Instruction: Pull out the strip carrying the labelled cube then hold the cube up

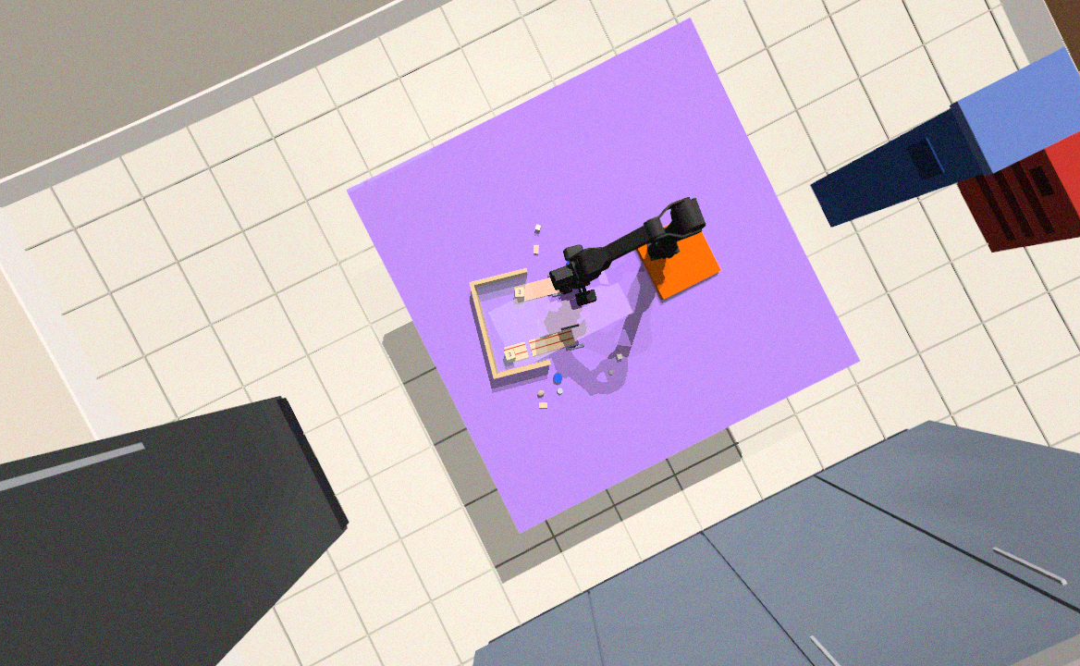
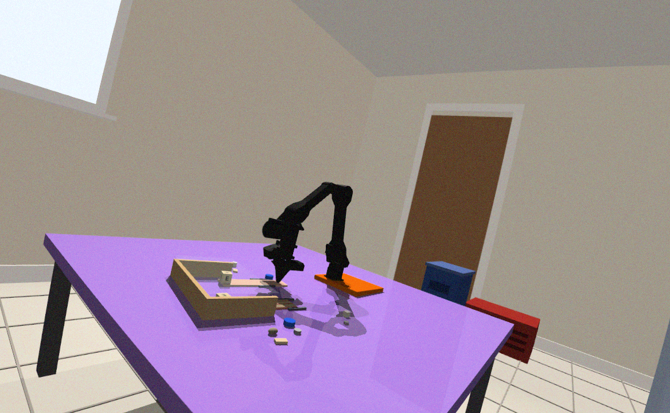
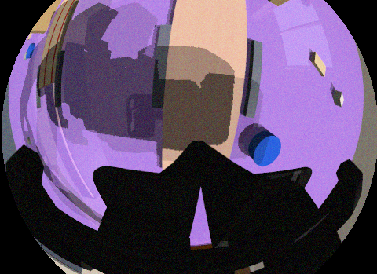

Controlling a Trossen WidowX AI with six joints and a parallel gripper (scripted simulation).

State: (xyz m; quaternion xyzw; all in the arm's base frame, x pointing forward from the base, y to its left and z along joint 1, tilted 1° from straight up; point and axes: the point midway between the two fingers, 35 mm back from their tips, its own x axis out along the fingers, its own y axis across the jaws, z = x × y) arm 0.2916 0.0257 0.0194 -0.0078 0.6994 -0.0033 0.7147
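Now: the tan strip 9 cm ahead of my gripper tip.
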